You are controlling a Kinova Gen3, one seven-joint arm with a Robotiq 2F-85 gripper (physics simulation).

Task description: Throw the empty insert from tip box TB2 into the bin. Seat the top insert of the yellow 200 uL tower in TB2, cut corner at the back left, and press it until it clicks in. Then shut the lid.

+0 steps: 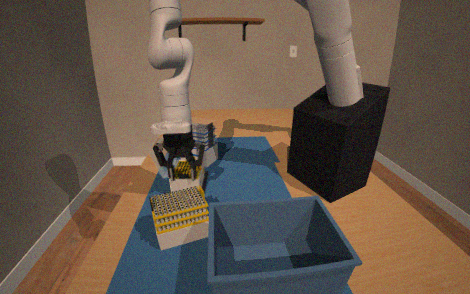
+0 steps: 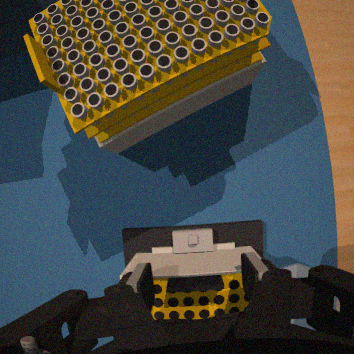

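Tip box TB2 [image 1: 181, 186] [image 2: 197, 263] is a small grey box at the far left of the blue mat [image 1: 244, 170] [image 2: 53, 246]. Its empty yellow insert [image 1: 185, 168] [image 2: 197, 303], full of bare holes, sits in the box. My gripper [image 1: 183, 177] [image 2: 196, 274] is open, low over the box. One finger stands on each side of the insert, neither closed on it. The box's clear lid [image 1: 163, 170] stands open to the left. The yellow 200 uL tower [image 1: 178, 202] [image 2: 147, 53], a stack of tip-filled inserts on a white base, stands just in front of TB2.
A large blue bin [image 1: 282, 273] stands open at the front of the mat, right of the yellow tower. A blue-striped tip tower [image 1: 203, 134] stands behind TB2. The arm's black pedestal [image 1: 333, 151] rises at the right on the wooden floor.
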